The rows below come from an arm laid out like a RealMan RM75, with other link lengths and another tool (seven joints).
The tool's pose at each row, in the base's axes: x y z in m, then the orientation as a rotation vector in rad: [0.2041, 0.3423, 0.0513, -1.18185, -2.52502, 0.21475]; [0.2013, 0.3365, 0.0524, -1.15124, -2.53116, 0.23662]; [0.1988, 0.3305, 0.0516, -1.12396, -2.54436, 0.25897]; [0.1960, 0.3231, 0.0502, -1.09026, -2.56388, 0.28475]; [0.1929, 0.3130, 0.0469, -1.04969, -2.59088, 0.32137]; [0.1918, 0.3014, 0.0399, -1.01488, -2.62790, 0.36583]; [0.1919, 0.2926, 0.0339, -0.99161, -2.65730, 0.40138]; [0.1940, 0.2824, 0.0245, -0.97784, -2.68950, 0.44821]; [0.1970, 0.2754, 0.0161, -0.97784, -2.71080, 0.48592]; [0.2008, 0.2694, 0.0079, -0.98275, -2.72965, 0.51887]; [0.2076, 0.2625, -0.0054, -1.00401, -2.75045, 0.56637]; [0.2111, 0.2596, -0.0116, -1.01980, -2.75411, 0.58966]
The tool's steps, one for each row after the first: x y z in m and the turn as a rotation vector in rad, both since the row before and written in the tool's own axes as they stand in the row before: [-0.0025, -0.0060, 0.0000, 0.01914, -0.00447, -0.01874]; [-0.0032, -0.0054, 0.0017, 0.01562, -0.01191, -0.01800]; [-0.0041, -0.0064, 0.0026, 0.01666, -0.01733, -0.02301]; [-0.0061, -0.0079, 0.0047, 0.02155, -0.02663, -0.02739]; [-0.0089, -0.0066, 0.0078, 0.02028, -0.04025, -0.02373]; [-0.0072, -0.0042, 0.0066, 0.01468, -0.03354, -0.01546]; [-0.0098, -0.0029, 0.0096, 0.01767, -0.04231, -0.00773]; [-0.0078, -0.0003, 0.0082, 0.01342, -0.03235, 0.00194]; [-0.0075, 0.0009, 0.0078, 0.01038, -0.02951, 0.00507]; [-0.0105, 0.0041, 0.0120, 0.01453, -0.03975, 0.01734]; [-0.0047, 0.0025, 0.0056, 0.00875, -0.01495, 0.01246]
